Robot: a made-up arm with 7 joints. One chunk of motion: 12 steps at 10 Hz.
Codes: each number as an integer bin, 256 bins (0 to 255) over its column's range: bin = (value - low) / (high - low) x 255, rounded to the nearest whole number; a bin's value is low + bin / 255 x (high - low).
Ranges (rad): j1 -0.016..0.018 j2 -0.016..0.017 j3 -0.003..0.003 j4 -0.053..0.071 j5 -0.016..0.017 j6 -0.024..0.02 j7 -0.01..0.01
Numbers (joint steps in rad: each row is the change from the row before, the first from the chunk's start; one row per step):
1: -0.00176 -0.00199 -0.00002 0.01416 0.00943 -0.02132 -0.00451
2: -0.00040 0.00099 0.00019 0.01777 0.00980 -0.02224 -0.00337
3: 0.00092 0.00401 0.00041 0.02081 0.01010 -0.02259 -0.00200
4: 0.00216 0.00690 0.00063 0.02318 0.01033 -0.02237 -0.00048
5: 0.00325 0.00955 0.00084 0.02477 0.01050 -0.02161 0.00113
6: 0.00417 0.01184 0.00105 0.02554 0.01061 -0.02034 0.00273
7: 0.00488 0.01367 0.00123 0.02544 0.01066 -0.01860 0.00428
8: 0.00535 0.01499 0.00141 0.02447 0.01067 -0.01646 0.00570
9: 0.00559 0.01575 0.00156 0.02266 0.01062 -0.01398 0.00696
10: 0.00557 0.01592 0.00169 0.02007 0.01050 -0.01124 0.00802
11: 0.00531 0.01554 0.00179 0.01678 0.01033 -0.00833 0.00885
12: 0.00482 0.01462 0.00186 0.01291 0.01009 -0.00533 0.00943
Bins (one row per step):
1: 107 108 127 138 197 16 70
2: 117 131 136 146 199 10 85
3: 127 155 145 152 202 8 102
4: 136 177 154 157 203 9 121
5: 144 197 163 160 205 14 142
6: 151 215 172 162 206 21 162
7: 157 229 180 161 206 31 182
8: 160 239 187 159 206 44 200
9: 162 245 194 156 206 58 216
10: 162 247 199 150 205 74 230
11: 160 244 204 143 203 91 240
12: 156 237 207 136 202 108 248

